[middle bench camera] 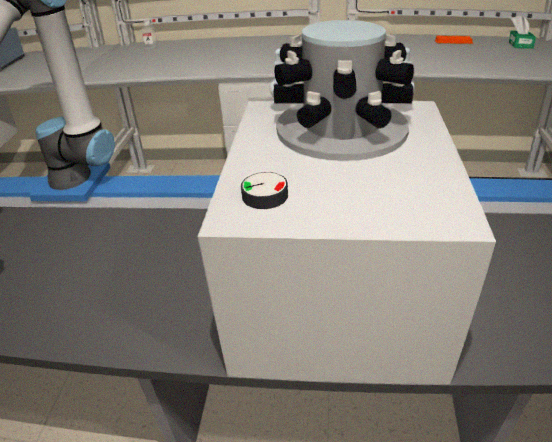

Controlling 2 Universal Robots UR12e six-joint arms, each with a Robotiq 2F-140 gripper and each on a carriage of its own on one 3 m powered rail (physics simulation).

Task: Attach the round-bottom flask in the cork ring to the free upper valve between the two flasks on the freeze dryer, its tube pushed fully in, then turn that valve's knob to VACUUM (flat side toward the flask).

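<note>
The freeze dryer (345, 310) is a white box with a grey drum (320, 55) under a pale blue lid. Black valves with white knobs ring the drum: an upper front valve (344, 84), an upper left valve (292, 72), an upper right valve (395, 72) and two lower front valves (314, 113) (374, 113). The front valves carry no flask. Pale edges show behind the side valves, too small to identify. The round-bottom flask and cork ring do not show. Neither my left nor my right gripper is in view; my right arm (67, 75) rises out at the top left.
A round gauge (265, 189) lies on the dryer's top, its needle toward the green mark. The dryer stands on a dark bench (110, 280). A blue rail (160, 186) runs behind. A grey back bench (200, 60) holds an orange item (453, 39) and a green tissue box (522, 40).
</note>
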